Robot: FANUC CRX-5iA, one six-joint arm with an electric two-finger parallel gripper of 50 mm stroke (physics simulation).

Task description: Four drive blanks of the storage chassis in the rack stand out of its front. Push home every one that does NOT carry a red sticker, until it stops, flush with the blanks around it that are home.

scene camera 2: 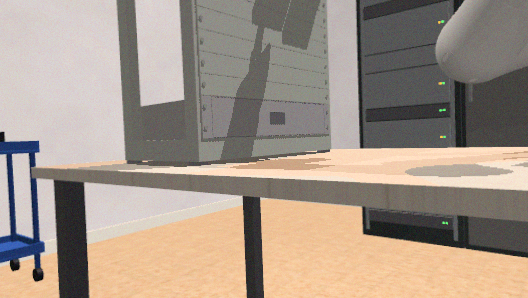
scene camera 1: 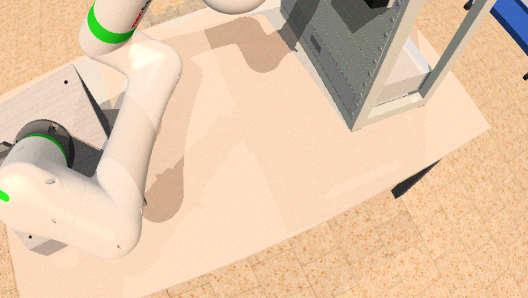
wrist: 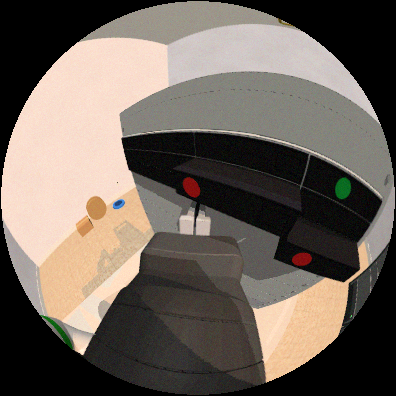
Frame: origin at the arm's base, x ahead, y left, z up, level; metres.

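Where they show: gripper, fingertip midpoint: (wrist: 198,207); arm's base at its link origin: (scene camera 1: 44,151).
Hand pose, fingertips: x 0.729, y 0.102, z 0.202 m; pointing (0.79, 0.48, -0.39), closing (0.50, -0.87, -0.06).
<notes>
Things, the pixels of their top centre, and the offset from my fingertips. "pt": a spot on its surface instead.
- wide blank with a red sticker, top centre: (wrist: 250,160) dz +0.064, dx +0.028, dy -0.051 m
- blank with a green sticker, surface spot: (wrist: 361,197) pt dz +0.082, dx -0.004, dy -0.175 m
- upper middle blank at its top centre: (wrist: 259,132) dz +0.093, dx +0.063, dy -0.053 m
In the wrist view, the chassis front has black blanks in two rows. A wide blank with a red sticker (wrist: 235,207) stands out in the lower row. Another blank with a red sticker (wrist: 327,262) stands out at the lower right. A blank with a green sticker (wrist: 361,197) at the upper right looks flush with the upper middle blank (wrist: 250,151). My gripper (wrist: 198,207) is shut and empty, its tips just below the wide blank's red sticker; contact cannot be told. In scene camera 1, part of a black blank (scene camera 1: 376,2) shows at the top edge. The gripper does not show in the scene cameras.
The rack (scene camera 1: 378,70) (scene camera 2: 190,75) stands on the table (scene camera 1: 240,200) (scene camera 2: 300,189). Grey panels (wrist: 250,107) lie above and below the chassis. A blue cart (scene camera 1: 515,22) (scene camera 2: 20,146) stands beyond the table. A dark server cabinet (scene camera 2: 407,95) stands behind.
</notes>
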